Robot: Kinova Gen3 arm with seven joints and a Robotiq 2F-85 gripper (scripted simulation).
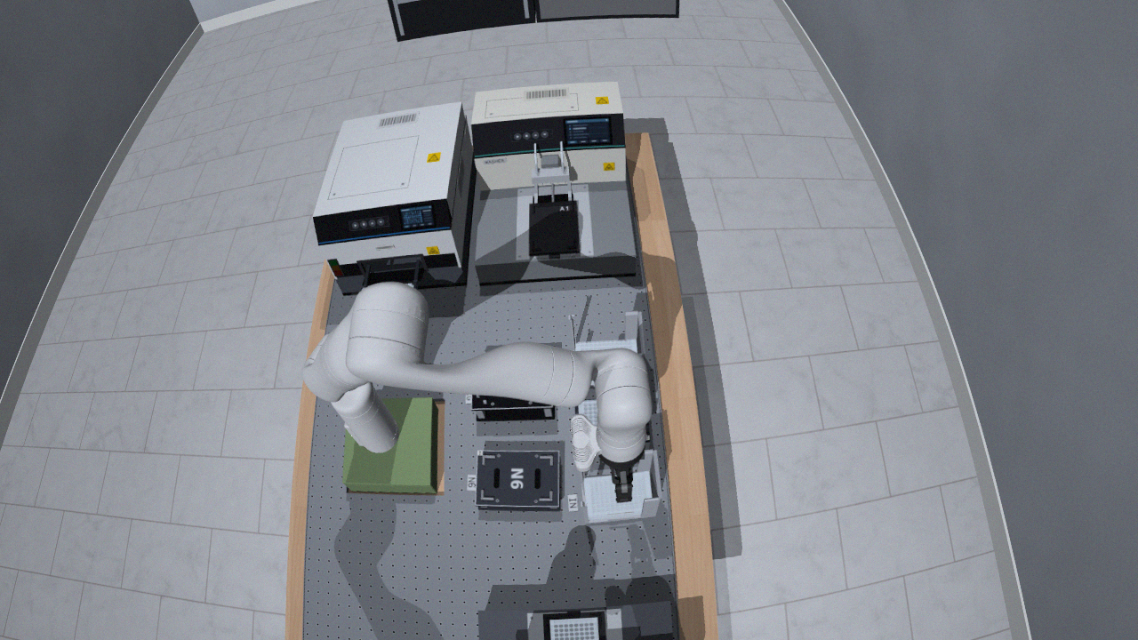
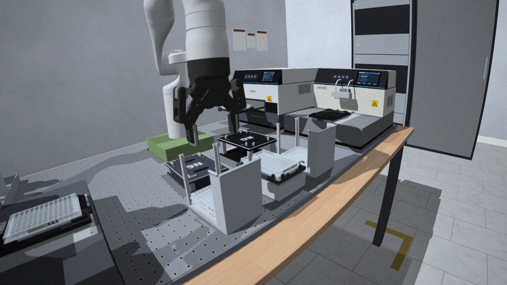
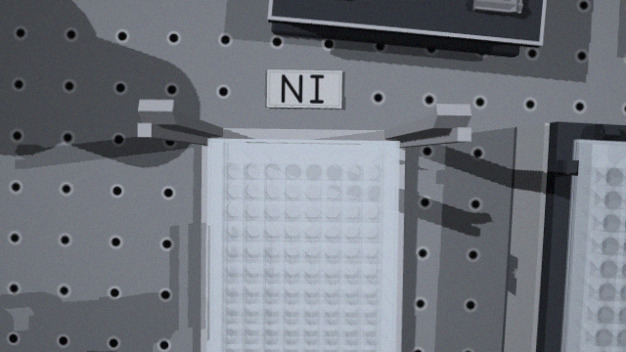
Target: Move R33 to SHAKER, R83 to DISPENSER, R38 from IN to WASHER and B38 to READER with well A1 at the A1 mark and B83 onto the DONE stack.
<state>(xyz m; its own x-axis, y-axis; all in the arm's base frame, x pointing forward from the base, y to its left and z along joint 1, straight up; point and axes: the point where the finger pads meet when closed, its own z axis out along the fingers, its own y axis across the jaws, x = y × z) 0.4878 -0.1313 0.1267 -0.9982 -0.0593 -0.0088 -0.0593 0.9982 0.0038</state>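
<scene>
Right now the plate R38 is 140 mm below my hand. Also, from my hand: RG nest: 200 mm behind, 240 mm to the left, 110 mm below; plate R33: 10 mm behind, 150 mm to the left, 110 mm below; plate B83: 10 mm behind, 300 mm to the left, 140 mm below.
</scene>
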